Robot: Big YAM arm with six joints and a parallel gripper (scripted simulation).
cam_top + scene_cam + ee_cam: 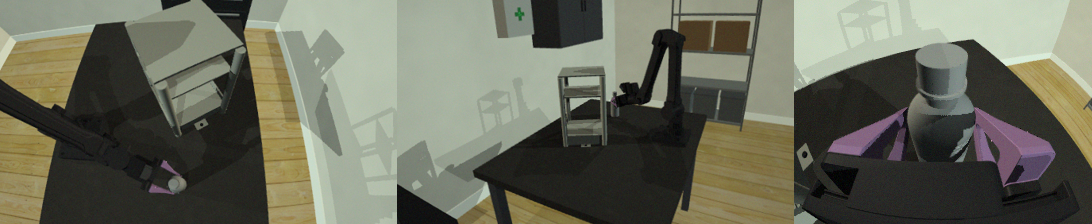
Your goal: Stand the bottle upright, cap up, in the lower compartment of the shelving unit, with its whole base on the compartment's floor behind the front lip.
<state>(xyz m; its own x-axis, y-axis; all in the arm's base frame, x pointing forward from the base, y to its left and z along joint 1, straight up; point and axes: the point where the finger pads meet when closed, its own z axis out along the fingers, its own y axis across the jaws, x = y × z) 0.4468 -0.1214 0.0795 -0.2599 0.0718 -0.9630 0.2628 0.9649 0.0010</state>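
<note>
Now: hand right at the grey bottle. From my hand the other things lie so: shelving unit (340 mm to the left, 80 mm above, 20 mm behind).
</note>
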